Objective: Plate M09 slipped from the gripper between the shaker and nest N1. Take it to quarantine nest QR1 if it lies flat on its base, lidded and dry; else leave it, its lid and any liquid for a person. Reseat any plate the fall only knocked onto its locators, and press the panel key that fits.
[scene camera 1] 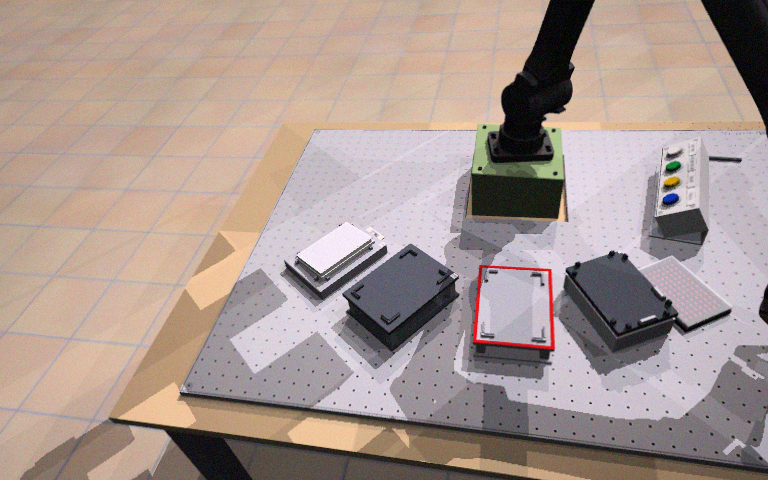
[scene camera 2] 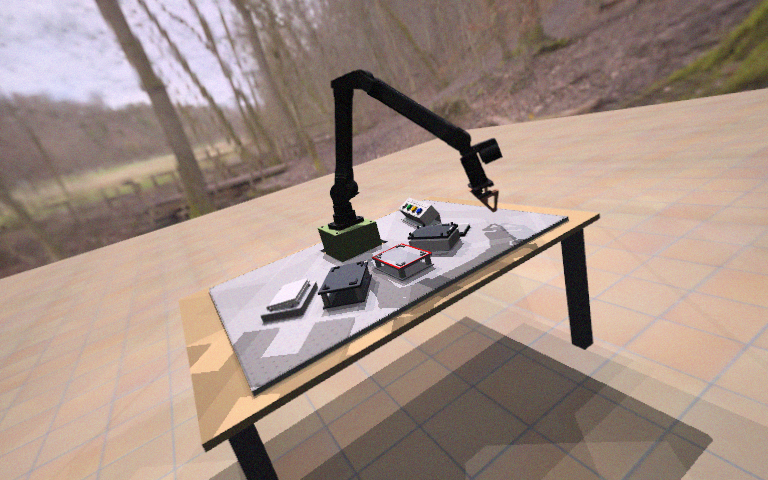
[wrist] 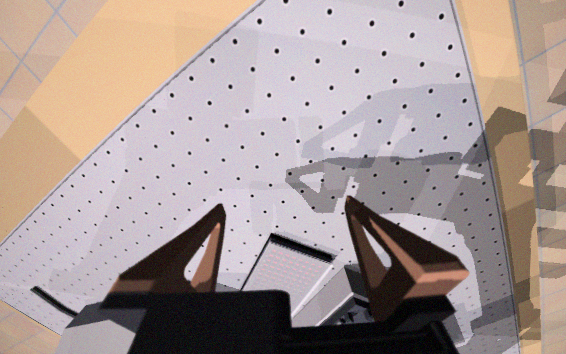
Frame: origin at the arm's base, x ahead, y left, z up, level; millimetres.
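Seen in the pictures: gripper, fingertip midpoint: (scene camera 2: 490, 207) (wrist: 284, 205); arm's base, link origin: (scene camera 1: 519, 148) (scene camera 2: 346, 224).
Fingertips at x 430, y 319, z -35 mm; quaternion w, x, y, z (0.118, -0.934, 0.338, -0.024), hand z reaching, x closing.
Note:
Offsets run from my fingertips to a thing's top centre. "pt": to the spot under its first point.
A plate with pinkish wells {109 mm right, 108 mm back, 43 mm down} (scene camera 1: 686, 291) (wrist: 287, 265) lies beside the dark-topped shaker {pt 221 mm right, 78 mm back, 4 mm down} (scene camera 1: 617, 291) (scene camera 2: 434, 230) (wrist: 334, 290), which hides one corner in scene camera 1. It looks flat, wells up; I cannot read its label or tell whether it is lidded. No liquid shows around it. A white plate {692 mm right, 238 mm back, 13 mm down} (scene camera 1: 335, 247) (scene camera 2: 289, 294) sits on a dark base at the far left; its exact seating is unclear. The red-rimmed nest {380 mm right, 76 mm back, 13 mm down} (scene camera 1: 515, 308) (scene camera 2: 401, 255) holds no plate. The key panel {27 mm right, 335 mm back, 25 mm up} (scene camera 1: 679, 181) (scene camera 2: 419, 210) has white, green, yellow and blue keys. My gripper (scene camera 2: 493, 208) (wrist: 284, 205) is open and empty above the board.
A raised dark nest {565 mm right, 123 mm back, 1 mm down} (scene camera 1: 402, 288) (scene camera 2: 345, 278) with corner locators stands between the white plate and the red-rimmed nest. The green arm base (scene camera 1: 516, 195) (scene camera 2: 351, 239) stands behind them. A thin black rod {pt 107 mm left, 453 mm back, 55 mm down} (scene camera 1: 725, 159) (wrist: 54, 301) extends behind the panel.

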